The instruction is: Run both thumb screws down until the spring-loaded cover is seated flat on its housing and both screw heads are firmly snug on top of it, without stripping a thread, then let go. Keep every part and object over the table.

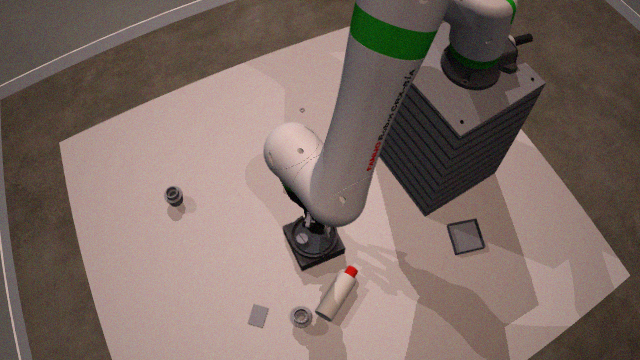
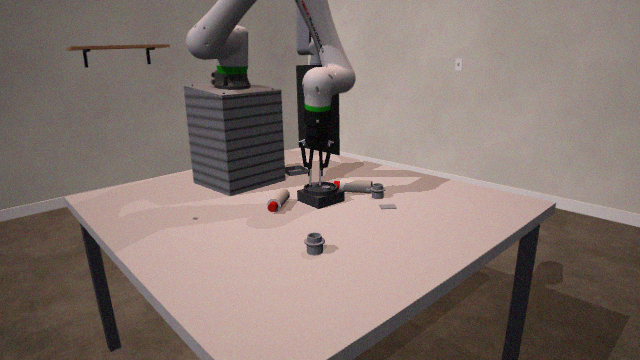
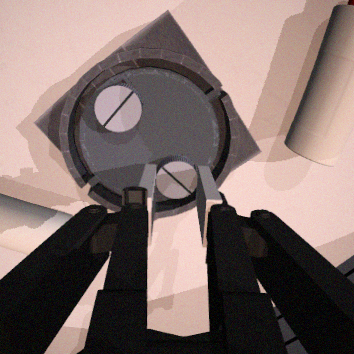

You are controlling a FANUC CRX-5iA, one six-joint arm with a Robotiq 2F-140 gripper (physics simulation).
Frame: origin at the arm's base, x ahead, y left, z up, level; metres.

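Seen in the pictures: gripper, fingertip midpoint: [image 1: 326, 229] [image 2: 315, 183] [image 3: 176, 182]; arm's base, link origin: [image 1: 470, 66] [image 2: 232, 86].
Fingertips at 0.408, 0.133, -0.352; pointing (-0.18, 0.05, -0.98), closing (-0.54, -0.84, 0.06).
Pixels of each thing's top centre, then the offset from my fingertips to it, as dx, dy, dz.
- dark square housing, top centre: [image 3: 148, 143] [image 1: 313, 234] [image 2: 320, 186] +0.035, +0.001, -0.003
- grey round cover, top centre: [image 3: 148, 140] [image 1: 313, 235] +0.035, +0.001, -0.009
- red-capped bottle, top centre: [image 3: 9, 241] [image 1: 338, 289] [image 2: 352, 179] +0.024, +0.162, -0.009
- thin plate, top centre: [image 1: 258, 315] [image 2: 387, 206] +0.237, +0.151, -0.056
- small ring, top centre: [image 1: 302, 109] -0.076, -0.443, -0.057
- shallow tray, top centre: [image 1: 467, 235] [image 2: 295, 168] -0.372, +0.134, -0.039
The dark square housing [image 1: 306, 262] [image 2: 320, 199] [image 3: 167, 32] stands on the table with a round rim on top. The grey round cover [image 3: 170, 115] lies inside the rim; whether it is seated flat cannot be told. One thumb screw [image 1: 301, 238] [image 3: 118, 108] with a slotted pale head stands on the cover, away from the fingers. The other thumb screw [image 3: 177, 180] is near the rim, between the fingertips. My gripper [image 3: 176, 182] [image 2: 315, 184] points down and is shut on this second screw's head. The gap under either head is hidden from above.
A red-capped bottle [image 1: 338, 295] [image 2: 357, 186] [image 3: 322, 90] lies beside the housing, and another bottle [image 2: 279, 200] [image 3: 32, 222] lies on the opposite side. Flanged grey parts [image 1: 301, 316] [image 1: 174, 195] [image 2: 314, 243], a thin plate [image 1: 258, 316], a small ring [image 1: 302, 110] and a shallow tray [image 1: 454, 241] are on the table.
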